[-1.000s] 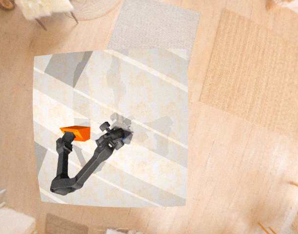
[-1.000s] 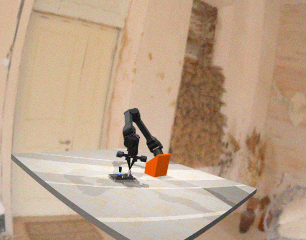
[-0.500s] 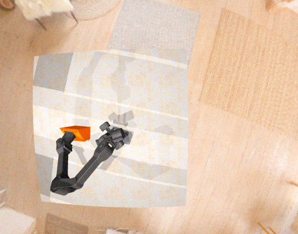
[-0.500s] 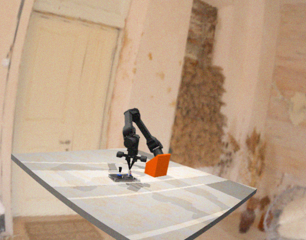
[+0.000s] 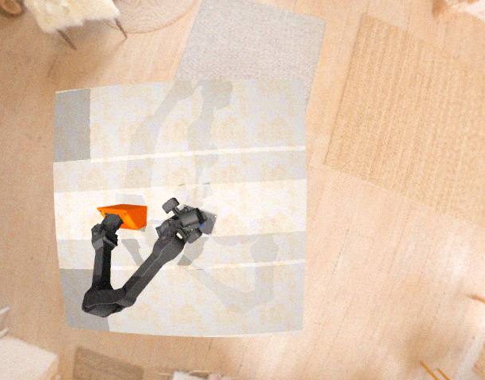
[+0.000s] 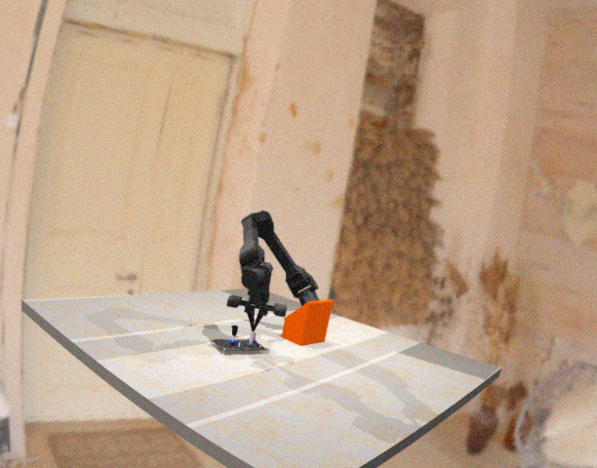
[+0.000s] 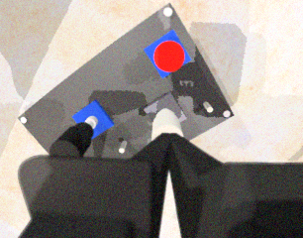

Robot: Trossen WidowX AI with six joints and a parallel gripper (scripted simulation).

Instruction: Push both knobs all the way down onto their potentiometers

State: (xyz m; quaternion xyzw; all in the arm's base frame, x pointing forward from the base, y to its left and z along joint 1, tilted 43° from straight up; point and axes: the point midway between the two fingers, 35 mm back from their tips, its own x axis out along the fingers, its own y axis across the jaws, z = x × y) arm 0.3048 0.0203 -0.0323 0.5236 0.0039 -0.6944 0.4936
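Right now the white knob is 20 mm below my gripper tip. The rest, counted from my gripper tip: black knob: 50 mm ahead, 40 mm to the right, 10 mm below; blue potentiometer: 50 mm ahead, 40 mm to the right, 20 mm below.
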